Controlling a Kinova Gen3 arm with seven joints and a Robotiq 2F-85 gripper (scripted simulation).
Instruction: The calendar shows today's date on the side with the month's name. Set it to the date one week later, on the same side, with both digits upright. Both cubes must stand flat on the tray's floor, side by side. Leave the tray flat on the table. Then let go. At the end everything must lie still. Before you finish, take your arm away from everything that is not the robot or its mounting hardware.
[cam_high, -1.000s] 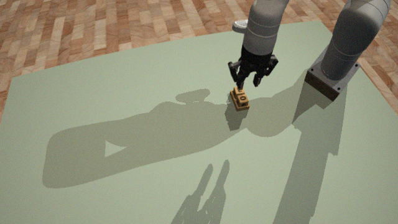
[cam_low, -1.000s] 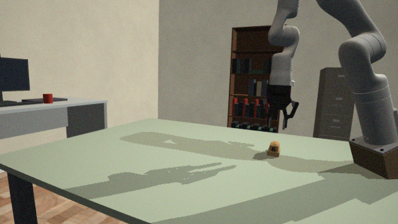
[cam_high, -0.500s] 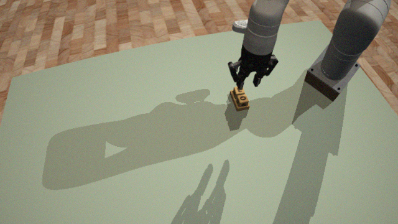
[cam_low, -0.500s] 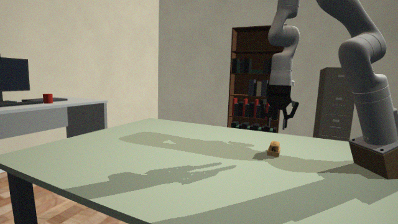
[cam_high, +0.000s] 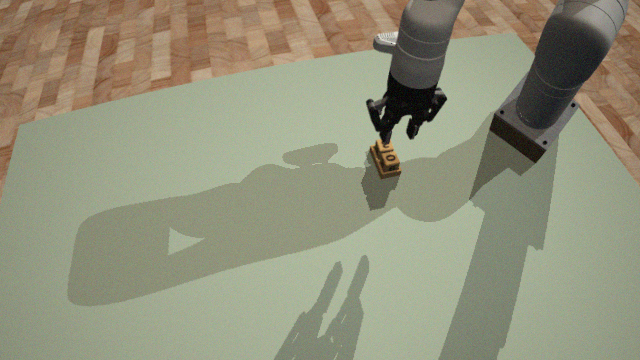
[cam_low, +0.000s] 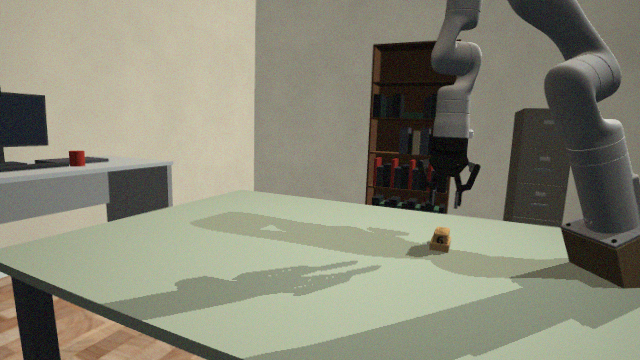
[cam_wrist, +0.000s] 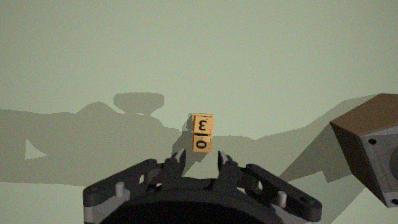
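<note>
Now: the cube 90 mm below my hand and 40 mm to the right of it. From my hand the other things lie so: wooden tray: 110 mm below, 20 mm to the right.
</note>
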